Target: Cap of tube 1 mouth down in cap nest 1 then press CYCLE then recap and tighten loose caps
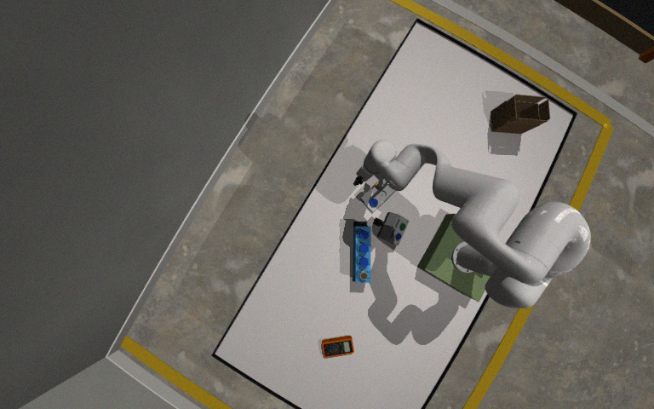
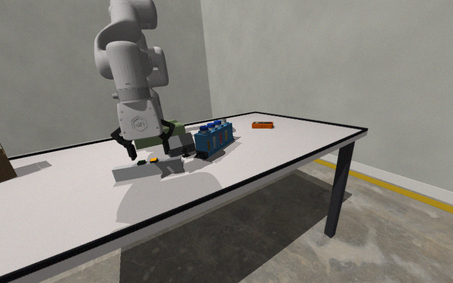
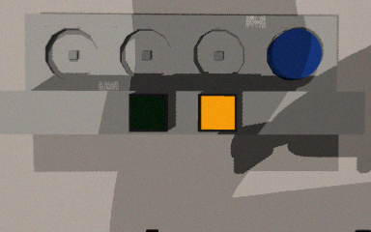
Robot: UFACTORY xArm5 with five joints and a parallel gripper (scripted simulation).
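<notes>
Right now my hand is 90 mm past the blue cap, 70 mm to the right of it and 90 mm above it. From my hand the other things lie so: green key (240 mm behind, 100 mm to the left, 40 mm below); grey key housing (230 mm behind, 120 mm to the left, 50 mm below); blue key (250 mm behind, 140 mm to the left, 40 mm below).
</notes>
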